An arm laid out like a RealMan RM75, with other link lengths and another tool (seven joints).
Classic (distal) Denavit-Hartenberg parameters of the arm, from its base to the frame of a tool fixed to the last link. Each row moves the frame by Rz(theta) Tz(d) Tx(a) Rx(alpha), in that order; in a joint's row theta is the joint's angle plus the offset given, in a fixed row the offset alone. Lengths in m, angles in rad.
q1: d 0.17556; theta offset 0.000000; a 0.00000; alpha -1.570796
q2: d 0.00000; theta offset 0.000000; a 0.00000; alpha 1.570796
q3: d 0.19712; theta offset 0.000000; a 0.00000; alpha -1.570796
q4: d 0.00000; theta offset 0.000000; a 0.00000; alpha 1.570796
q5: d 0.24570; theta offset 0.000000; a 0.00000; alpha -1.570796
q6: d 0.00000; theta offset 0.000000; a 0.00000; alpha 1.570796
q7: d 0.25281; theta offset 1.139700; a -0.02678; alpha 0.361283
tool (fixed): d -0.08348; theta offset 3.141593; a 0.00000; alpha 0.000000
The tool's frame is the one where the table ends.
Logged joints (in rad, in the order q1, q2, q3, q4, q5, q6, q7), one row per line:
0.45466, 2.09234, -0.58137, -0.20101, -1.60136, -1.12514, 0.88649
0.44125, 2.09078, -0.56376, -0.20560, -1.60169, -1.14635, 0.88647
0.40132, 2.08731, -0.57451, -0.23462, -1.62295, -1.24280, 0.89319
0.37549, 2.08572, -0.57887, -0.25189, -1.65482, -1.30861, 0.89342
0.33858, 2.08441, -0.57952, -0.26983, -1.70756, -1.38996, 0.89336
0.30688, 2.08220, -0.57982, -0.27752, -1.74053, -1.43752, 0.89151
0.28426, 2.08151, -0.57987, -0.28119, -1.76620, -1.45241, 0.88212
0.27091, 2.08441, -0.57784, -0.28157, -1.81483, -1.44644, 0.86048
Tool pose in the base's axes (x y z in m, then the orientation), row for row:
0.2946, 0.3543, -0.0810, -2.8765, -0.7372, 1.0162
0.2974, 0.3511, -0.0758, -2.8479, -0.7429, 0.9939
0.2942, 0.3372, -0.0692, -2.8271, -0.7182, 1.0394
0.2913, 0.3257, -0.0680, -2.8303, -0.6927, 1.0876
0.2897, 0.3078, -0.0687, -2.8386, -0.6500, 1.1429
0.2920, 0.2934, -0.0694, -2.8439, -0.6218, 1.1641
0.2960, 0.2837, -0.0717, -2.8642, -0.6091, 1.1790
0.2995, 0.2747, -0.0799, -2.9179, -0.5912, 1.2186
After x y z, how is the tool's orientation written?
As angles about the fixed x, y, z axes (roll, pitch, yaw), in radians.
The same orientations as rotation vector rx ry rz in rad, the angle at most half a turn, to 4 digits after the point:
-2.1023, -1.3168, -0.6753
-2.0930, -1.2962, -0.6683
-2.0583, -1.3460, -0.6066
-2.0403, -1.3970, -0.5620
-2.0315, -1.4591, -0.5017
-2.0375, -1.4862, -0.4685
-2.0494, -1.5048, -0.4665
-2.0684, -1.5513, -0.4792

